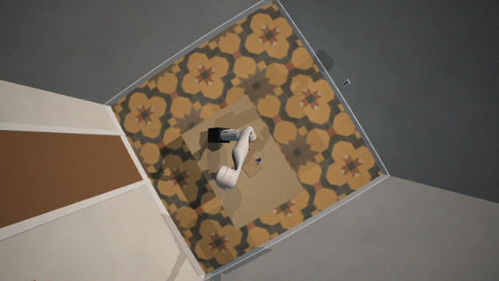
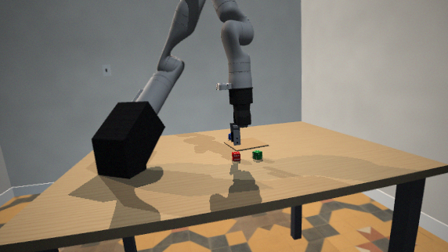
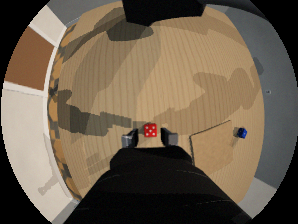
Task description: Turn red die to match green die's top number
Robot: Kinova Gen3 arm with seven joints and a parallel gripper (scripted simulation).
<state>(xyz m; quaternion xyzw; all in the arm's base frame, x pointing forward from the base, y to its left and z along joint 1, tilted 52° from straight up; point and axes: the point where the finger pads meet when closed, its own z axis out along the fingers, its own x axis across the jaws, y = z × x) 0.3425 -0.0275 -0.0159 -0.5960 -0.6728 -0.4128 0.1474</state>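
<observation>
The red die is 60 mm below my hand. From my hand the other things lie so: tan mat (190 mm to the left, 70 mm below, 30 mm ahead); then blue die (280 mm to the left, 60 mm below, 40 mm behind); then green die (70 mm ahead, 60 mm below, 10 mm to the left).
</observation>
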